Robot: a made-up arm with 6 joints. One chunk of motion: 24 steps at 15 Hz.
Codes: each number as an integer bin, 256 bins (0 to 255) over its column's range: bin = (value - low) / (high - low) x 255, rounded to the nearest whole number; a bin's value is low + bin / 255 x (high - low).
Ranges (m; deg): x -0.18..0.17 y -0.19..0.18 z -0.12..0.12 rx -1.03..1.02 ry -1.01..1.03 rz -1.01..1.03
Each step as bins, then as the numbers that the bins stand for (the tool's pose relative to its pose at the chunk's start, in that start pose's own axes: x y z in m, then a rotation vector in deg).
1 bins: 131 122 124 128 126 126
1 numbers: -0.0002 -0.0130 -0.0033 0.00 0.00 0.00
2 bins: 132 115 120 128 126 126
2 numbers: 0.0012 -0.0231 -0.0071 0.00 0.00 0.00
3 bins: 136 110 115 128 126 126
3 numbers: 0.0067 -0.0304 -0.0118 0.00 0.00 0.00
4 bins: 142 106 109 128 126 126
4 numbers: 0.0149 -0.0362 -0.0174 0.00 0.00 0.00
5 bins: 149 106 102 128 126 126
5 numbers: 0.0245 -0.0362 -0.0240 0.00 0.00 0.00
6 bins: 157 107 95 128 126 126
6 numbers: 0.0355 -0.0347 -0.0306 0.00 0.00 0.00
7 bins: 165 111 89 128 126 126
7 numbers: 0.0465 -0.0289 -0.0362 0.00 0.00 0.00
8 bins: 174 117 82 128 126 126
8 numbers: 0.0588 -0.0202 -0.0428 0.00 0.00 0.00
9 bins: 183 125 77 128 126 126
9 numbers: 0.0712 -0.0086 -0.0475 0.00 0.00 0.00
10 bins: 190 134 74 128 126 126
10 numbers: 0.0808 0.0044 -0.0504 0.00 0.00 0.00
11 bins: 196 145 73 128 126 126
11 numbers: 0.0890 0.0204 -0.0513 0.00 0.00 0.00
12 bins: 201 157 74 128 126 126
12 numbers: 0.0959 0.0378 -0.0504 0.00 0.00 0.00
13 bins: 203 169 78 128 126 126
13 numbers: 0.0986 0.0552 -0.0466 0.00 0.00 0.00
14 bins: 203 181 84 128 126 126
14 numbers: 0.0986 0.0726 -0.0409 0.00 0.00 0.00
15 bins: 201 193 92 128 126 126
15 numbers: 0.0959 0.0900 -0.0334 0.00 0.00 0.00
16 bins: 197 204 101 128 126 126
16 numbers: 0.0904 0.1060 -0.0249 0.00 0.00 0.00
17 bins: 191 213 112 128 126 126
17 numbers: 0.0822 0.1191 -0.0146 0.00 0.00 0.00
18 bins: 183 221 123 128 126 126
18 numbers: 0.0712 0.1307 -0.0042 0.00 0.00 0.00
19 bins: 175 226 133 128 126 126
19 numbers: 0.0602 0.1379 0.0052 0.00 0.00 0.00
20 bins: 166 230 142 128 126 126
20 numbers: 0.0478 0.1437 0.0136 0.00 0.00 0.00
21 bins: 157 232 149 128 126 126
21 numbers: 0.0355 0.1466 0.0202 0.00 0.00 0.00
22 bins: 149 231 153 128 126 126
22 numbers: 0.0245 0.1452 0.0240 0.00 0.00 0.00
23 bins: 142 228 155 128 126 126
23 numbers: 0.0149 0.1408 0.0259 0.00 0.00 0.00
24 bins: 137 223 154 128 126 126
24 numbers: 0.0080 0.1336 0.0249 0.00 0.00 0.00
